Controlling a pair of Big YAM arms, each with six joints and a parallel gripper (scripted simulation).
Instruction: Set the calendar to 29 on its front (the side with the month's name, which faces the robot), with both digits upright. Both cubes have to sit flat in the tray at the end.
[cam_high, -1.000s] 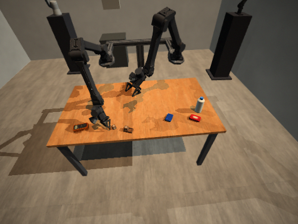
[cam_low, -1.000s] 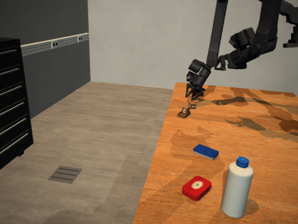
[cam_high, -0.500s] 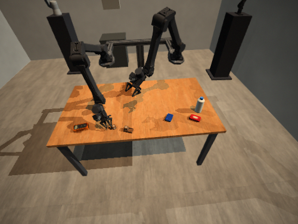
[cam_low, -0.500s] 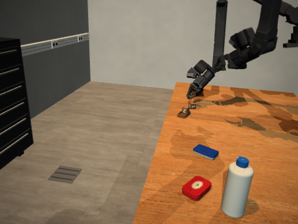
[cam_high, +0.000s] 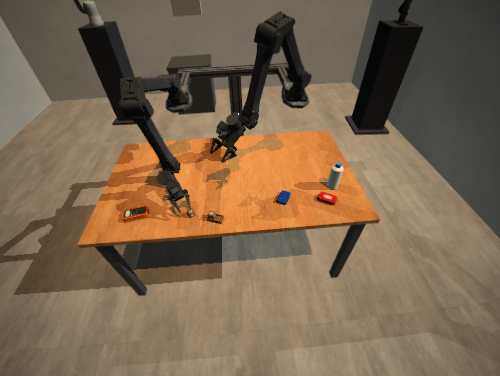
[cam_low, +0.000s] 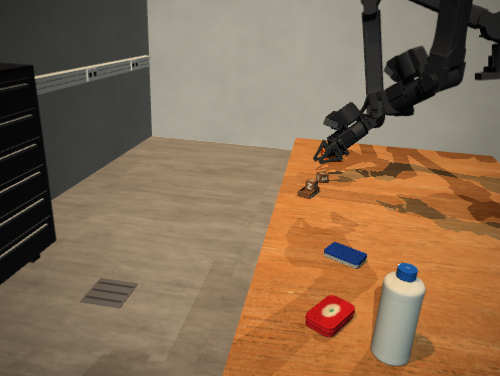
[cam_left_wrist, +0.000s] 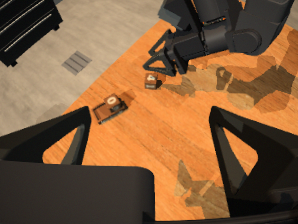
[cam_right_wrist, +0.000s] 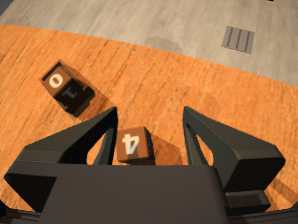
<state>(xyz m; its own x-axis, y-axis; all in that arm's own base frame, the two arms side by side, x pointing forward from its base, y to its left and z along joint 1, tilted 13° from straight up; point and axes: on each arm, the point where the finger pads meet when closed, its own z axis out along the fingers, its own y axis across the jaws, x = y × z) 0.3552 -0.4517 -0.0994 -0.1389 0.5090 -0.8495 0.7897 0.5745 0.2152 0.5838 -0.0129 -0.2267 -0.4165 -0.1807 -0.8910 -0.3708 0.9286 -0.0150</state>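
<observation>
Now: right hand 60 mm above the cube, 20 mm to the right of it and 20 mm past it. Also, from my right hand: brown calendar tray 150 mm to the left, 60 mm below, 10 mm ahead; then red tin 760 mm to the left, 90 mm behind, 60 mm below; then blue block 520 mm to the left, 120 mm behind, 60 mm below.
</observation>
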